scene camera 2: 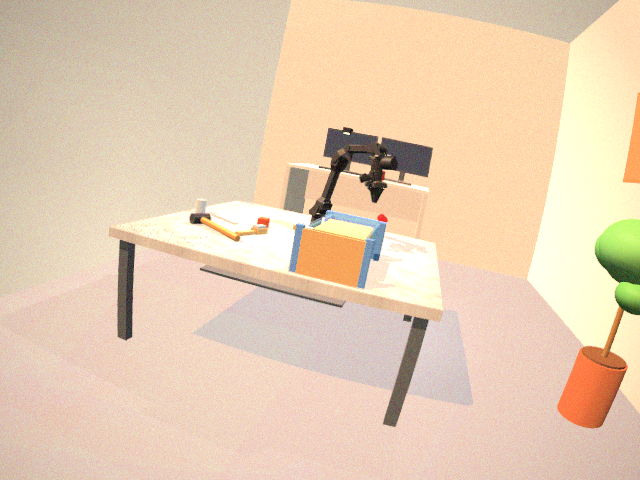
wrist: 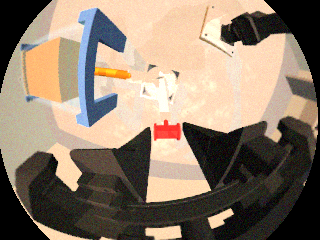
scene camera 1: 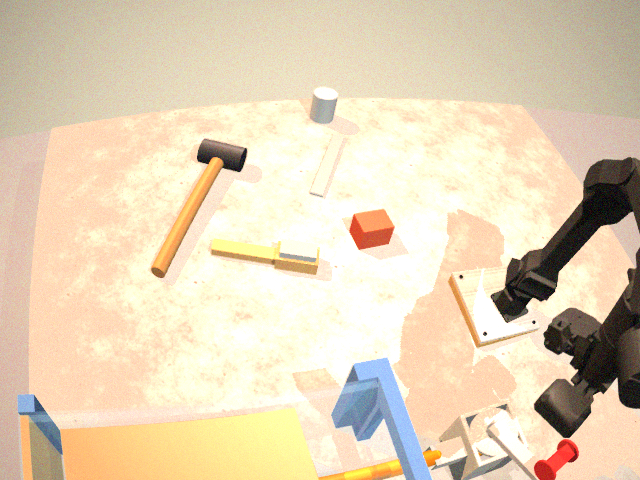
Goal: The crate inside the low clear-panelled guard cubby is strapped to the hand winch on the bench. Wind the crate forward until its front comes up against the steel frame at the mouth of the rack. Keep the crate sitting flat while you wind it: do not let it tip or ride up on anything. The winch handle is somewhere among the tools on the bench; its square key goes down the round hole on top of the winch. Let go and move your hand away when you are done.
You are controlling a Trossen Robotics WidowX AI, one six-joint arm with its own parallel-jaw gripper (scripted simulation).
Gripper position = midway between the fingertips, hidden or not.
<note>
I see my gripper (scene camera 1: pixel 558 414), a red block (scene camera 1: pixel 373 228), a mallet (scene camera 1: pixel 218 155), a crank handle (wrist: pixel 160 83) and a blue steel frame (scene camera 1: pixel 351 423).
My gripper shows as well in the wrist view (wrist: pixel 166 128). The blue steel frame also shows in the wrist view (wrist: pixel 50 76). The wrist view does not show the mallet: it is out of frame.
</note>
